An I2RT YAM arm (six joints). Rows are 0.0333 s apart.
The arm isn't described. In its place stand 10 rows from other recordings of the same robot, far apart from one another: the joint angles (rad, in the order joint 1, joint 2, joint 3, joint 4, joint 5, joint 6), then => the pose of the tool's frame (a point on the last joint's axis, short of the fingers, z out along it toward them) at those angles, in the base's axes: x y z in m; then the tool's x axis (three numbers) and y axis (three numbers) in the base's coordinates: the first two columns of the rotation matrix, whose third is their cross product.
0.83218, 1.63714, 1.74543, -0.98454, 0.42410, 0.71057 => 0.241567 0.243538 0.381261 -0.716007 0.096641 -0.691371 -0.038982 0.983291 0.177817
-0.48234, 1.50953, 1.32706, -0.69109, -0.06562, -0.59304 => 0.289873 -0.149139 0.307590 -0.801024 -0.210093 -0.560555 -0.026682 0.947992 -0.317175
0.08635, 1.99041, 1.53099, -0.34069, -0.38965, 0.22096 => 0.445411 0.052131 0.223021 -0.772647 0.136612 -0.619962 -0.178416 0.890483 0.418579
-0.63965, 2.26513, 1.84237, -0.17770, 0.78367, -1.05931 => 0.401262 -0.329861 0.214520 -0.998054 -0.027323 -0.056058 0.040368 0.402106 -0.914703
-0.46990, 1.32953, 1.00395, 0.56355, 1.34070, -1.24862 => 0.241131 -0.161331 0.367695 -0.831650 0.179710 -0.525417 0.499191 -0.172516 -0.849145
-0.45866, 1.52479, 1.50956, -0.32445, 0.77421, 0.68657 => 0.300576 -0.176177 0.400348 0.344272 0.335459 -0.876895 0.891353 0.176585 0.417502
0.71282, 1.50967, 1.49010, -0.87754, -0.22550, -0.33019 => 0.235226 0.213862 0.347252 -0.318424 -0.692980 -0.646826 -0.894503 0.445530 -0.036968
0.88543, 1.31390, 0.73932, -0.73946, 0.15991, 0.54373 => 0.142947 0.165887 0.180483 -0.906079 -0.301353 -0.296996 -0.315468 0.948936 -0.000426
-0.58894, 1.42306, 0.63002, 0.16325, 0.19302, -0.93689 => 0.232228 -0.163345 0.178005 -0.833189 -0.394378 -0.387636 0.004648 0.695965 -0.718061
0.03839, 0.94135, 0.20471, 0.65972, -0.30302, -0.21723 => 0.193478 0.018063 0.198462 -0.003012 -0.205973 -0.978553 -0.342636 0.919536 -0.192497
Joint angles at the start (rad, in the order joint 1, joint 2, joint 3, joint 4, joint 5, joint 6):
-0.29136 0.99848 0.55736 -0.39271 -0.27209 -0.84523
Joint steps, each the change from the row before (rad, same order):
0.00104 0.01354 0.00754 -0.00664 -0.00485 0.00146
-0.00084 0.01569 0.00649 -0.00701 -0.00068 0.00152
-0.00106 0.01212 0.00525 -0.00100 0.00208 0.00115
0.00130 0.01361 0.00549 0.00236 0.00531 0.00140
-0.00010 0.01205 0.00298 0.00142 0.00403 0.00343
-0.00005 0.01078 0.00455 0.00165 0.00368 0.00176
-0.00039 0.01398 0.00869 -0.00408 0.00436 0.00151
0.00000 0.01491 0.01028 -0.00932 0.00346 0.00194
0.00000 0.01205 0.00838 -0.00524 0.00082 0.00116
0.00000 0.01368 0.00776 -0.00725 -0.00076 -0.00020
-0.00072 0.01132 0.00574 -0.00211 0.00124 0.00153
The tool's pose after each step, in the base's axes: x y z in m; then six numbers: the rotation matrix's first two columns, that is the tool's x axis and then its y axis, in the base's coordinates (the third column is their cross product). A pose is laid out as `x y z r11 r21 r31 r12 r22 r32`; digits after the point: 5 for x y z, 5 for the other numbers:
0.19310 -0.04753 0.20445 -0.55299 -0.58486 -0.59341 -0.46853 0.80723 -0.35899
0.19471 -0.04816 0.20320 -0.56302 -0.58038 -0.58836 -0.47279 0.81011 -0.34669
0.19630 -0.04894 0.20258 -0.56965 -0.57765 -0.58466 -0.47293 0.81217 -0.34163
0.19842 -0.04949 0.20195 -0.57542 -0.57661 -0.58001 -0.47270 0.81321 -0.33948
0.19993 -0.05011 0.20072 -0.58332 -0.57272 -0.57596 -0.47130 0.81618 -0.33425
0.20158 -0.05074 0.20022 -0.58850 -0.57070 -0.57269 -0.47006 0.81783 -0.33195
0.20359 -0.05159 0.19999 -0.59666 -0.56793 -0.56697 -0.46989 0.81997 -0.32687
0.20551 -0.05229 0.19969 -0.60675 -0.56426 -0.55987 -0.47153 0.82253 -0.31797
0.20727 -0.05285 0.19961 -0.61245 -0.56192 -0.55601 -0.47315 0.82403 -0.31161
0.20893 -0.05332 0.19888 -0.61898 -0.55995 -0.55074 -0.47747 0.82504 -0.30221
0.21048 -0.05399 0.19828 -0.62472 -0.55710 -0.54714 -0.47761 0.82696 -0.29668

